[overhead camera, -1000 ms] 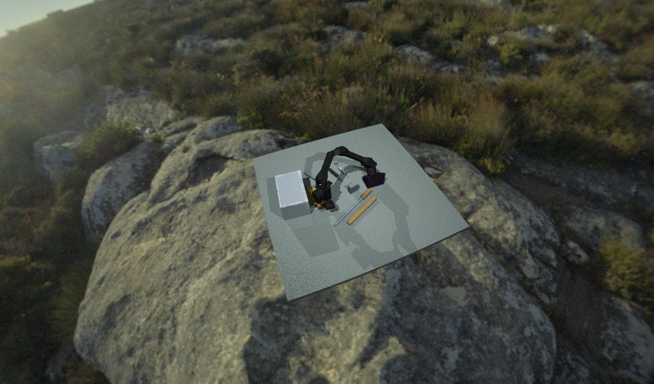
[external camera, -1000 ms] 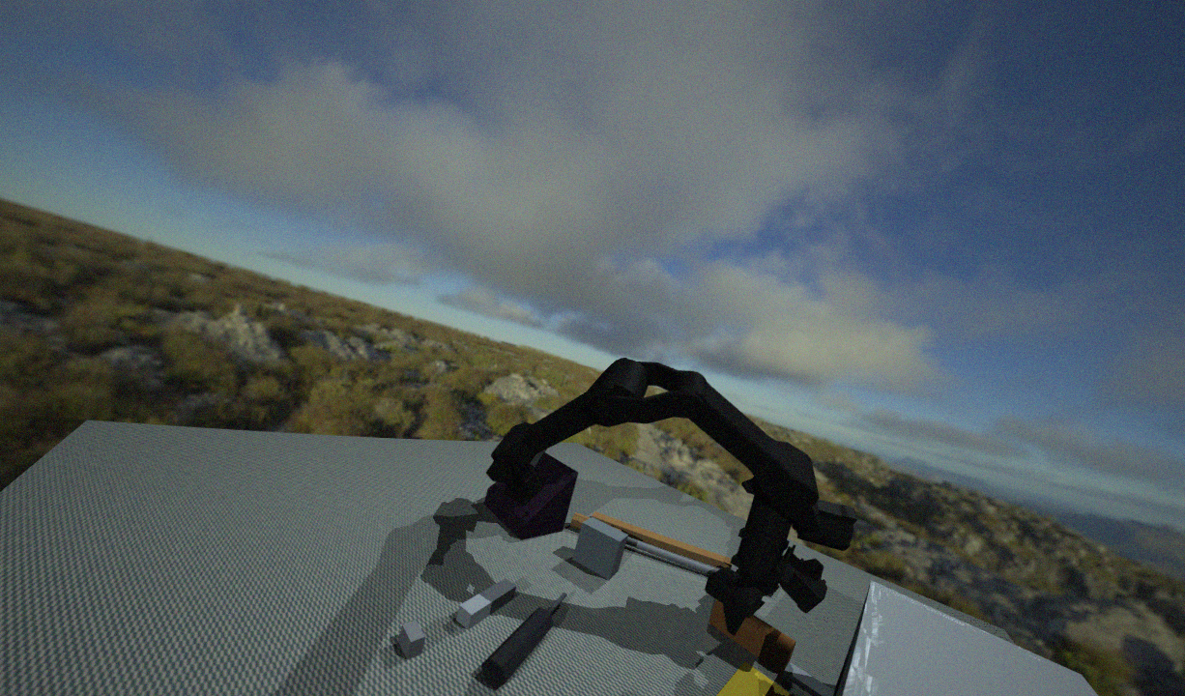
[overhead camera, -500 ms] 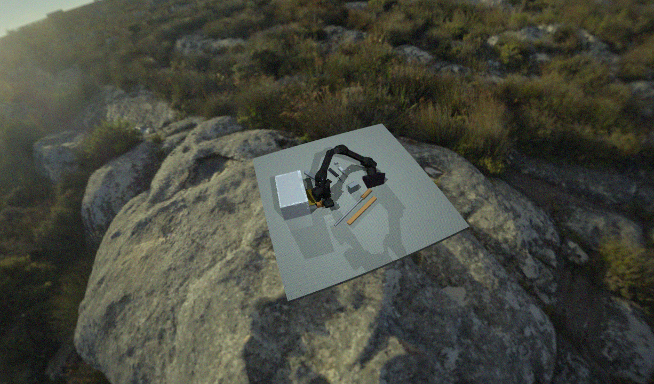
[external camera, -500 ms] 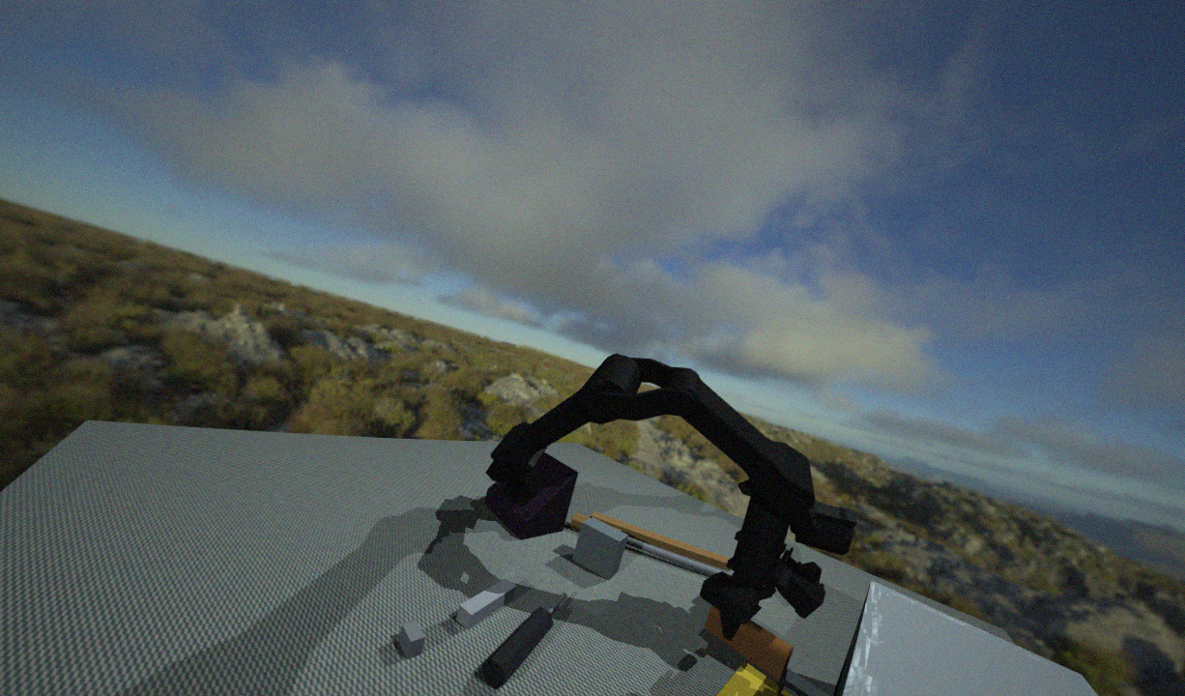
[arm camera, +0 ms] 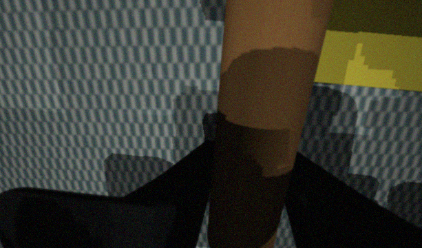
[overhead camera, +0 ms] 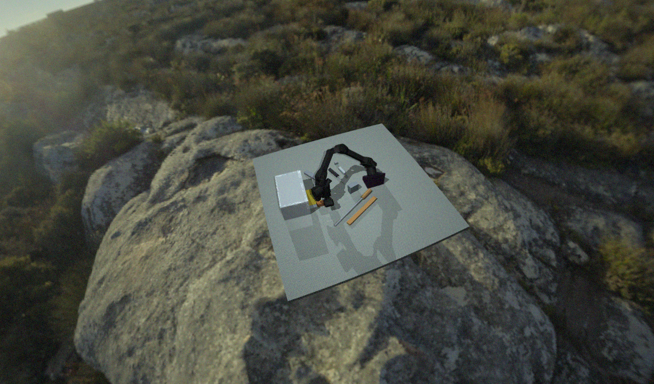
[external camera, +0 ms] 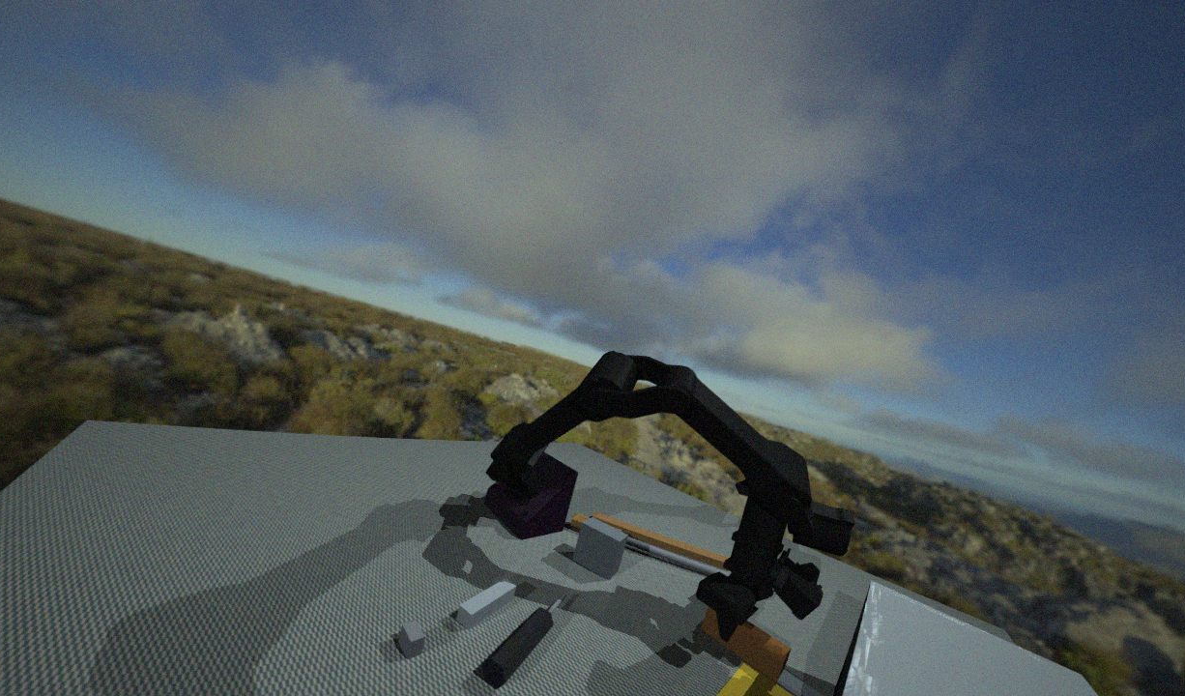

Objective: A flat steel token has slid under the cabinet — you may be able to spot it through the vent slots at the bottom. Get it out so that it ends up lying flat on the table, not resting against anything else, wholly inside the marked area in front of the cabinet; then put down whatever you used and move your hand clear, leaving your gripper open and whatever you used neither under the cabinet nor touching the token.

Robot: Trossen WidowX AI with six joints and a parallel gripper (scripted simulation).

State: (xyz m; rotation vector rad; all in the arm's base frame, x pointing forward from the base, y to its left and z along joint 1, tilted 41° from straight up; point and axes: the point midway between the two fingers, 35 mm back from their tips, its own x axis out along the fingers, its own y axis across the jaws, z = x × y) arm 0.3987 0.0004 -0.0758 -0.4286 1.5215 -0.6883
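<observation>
The grey block is 220 mm behind my gripper tip, 20 mm to the right of it and 30 mm above it. The rest, counted from my gripper tip: grey bar (240 mm behind, 240 mm to the right); then small grey cube (230 mm behind, 340 mm to the right); then wooden stick (200 mm behind, 170 mm to the left).
</observation>
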